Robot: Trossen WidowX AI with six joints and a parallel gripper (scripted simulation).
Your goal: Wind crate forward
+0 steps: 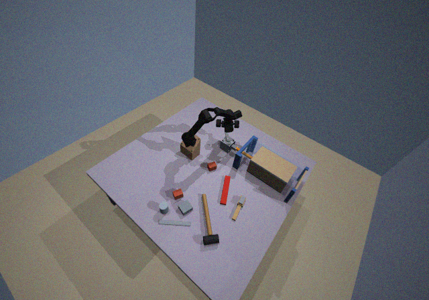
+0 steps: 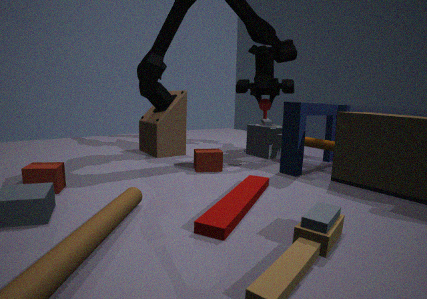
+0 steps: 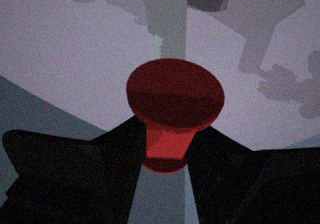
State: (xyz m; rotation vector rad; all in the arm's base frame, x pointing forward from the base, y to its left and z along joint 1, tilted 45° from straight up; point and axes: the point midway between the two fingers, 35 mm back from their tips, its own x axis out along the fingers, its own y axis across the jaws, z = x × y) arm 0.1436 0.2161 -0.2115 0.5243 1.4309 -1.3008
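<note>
Right now my gripper tip is 40 mm to the left of the winch handle, 30 mm short of it and 30 mm above it. The rest, counted from my gripper tip: red knob 10 mm to the right, 10 mm ahead; blue front frame 230 mm ahead, 110 mm to the right, 30 mm below; grey winch 100 mm to the right, 100 mm below, 60 mm ahead.
</note>
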